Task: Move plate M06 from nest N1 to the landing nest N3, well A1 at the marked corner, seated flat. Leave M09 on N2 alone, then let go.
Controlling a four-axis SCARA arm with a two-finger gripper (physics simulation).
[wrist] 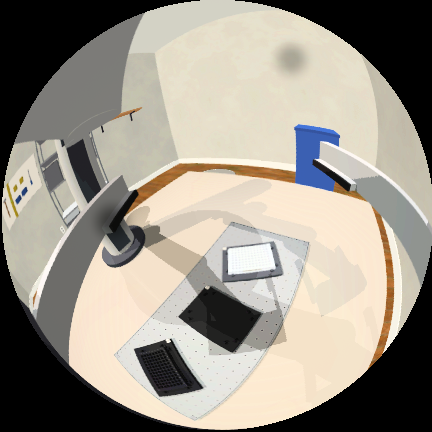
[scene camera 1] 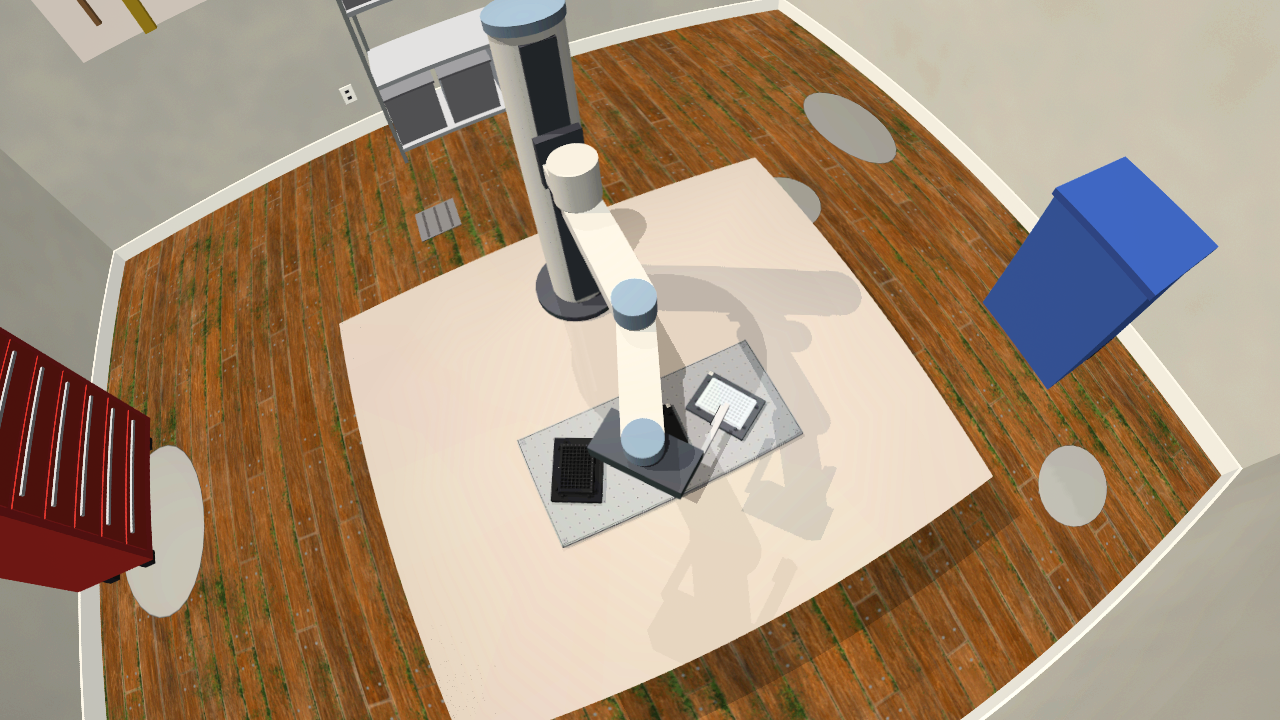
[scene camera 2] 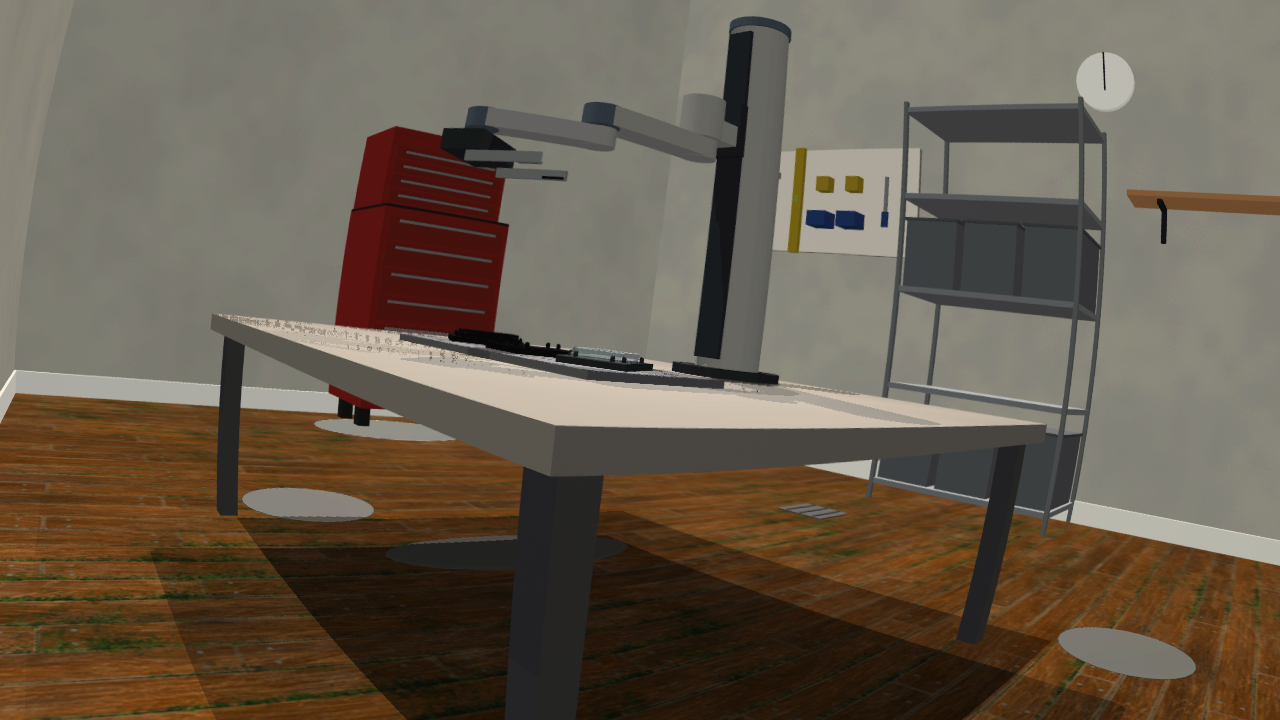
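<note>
A white well plate sits on a dark grey nest at one end of the perforated board. A black well plate sits on a black nest at the other end. The middle black nest shows no plate on it and is partly under the arm in scene camera 1. Each nest has a small pale corner mark. Labels for M06, M09 and N1 to N3 are not readable. My gripper is open and empty, high above the board.
The perforated board lies on the pale table. The arm's column stands behind it. A red tool cabinet, a blue box and a shelf rack stand beyond the table.
</note>
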